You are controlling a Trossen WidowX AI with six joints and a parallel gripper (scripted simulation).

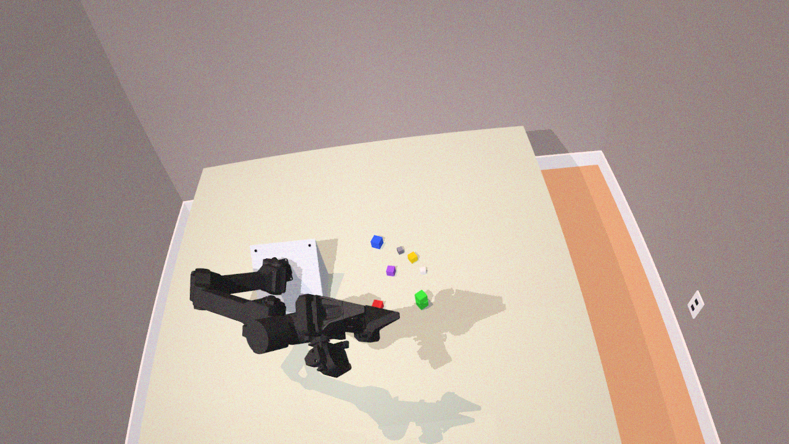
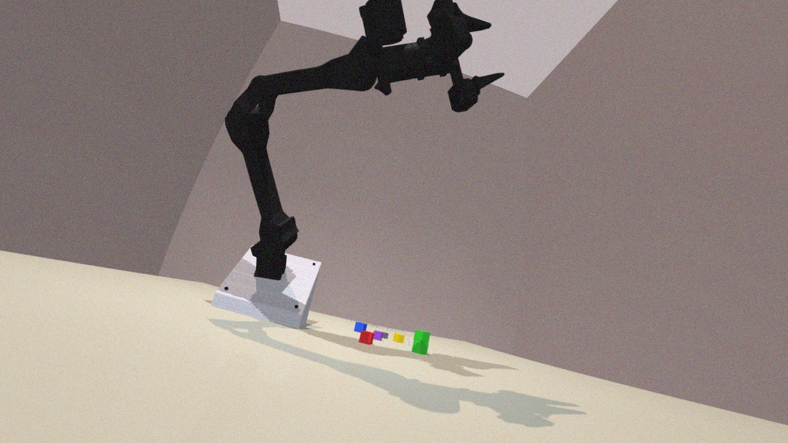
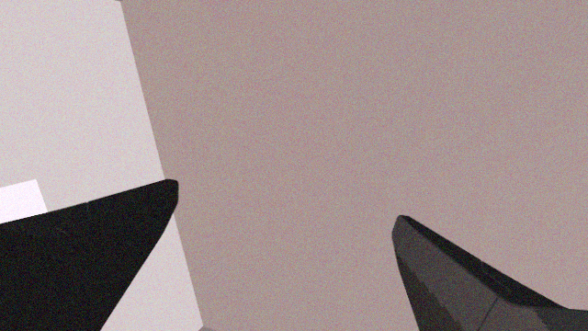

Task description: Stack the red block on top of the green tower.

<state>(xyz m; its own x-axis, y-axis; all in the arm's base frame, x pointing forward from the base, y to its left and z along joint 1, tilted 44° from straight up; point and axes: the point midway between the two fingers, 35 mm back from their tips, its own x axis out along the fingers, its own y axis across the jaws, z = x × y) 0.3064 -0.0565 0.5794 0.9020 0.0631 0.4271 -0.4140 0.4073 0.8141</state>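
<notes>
My gripper tip is 520 mm above the red block, 340 mm to the right of it and 40 mm past it.
</notes>
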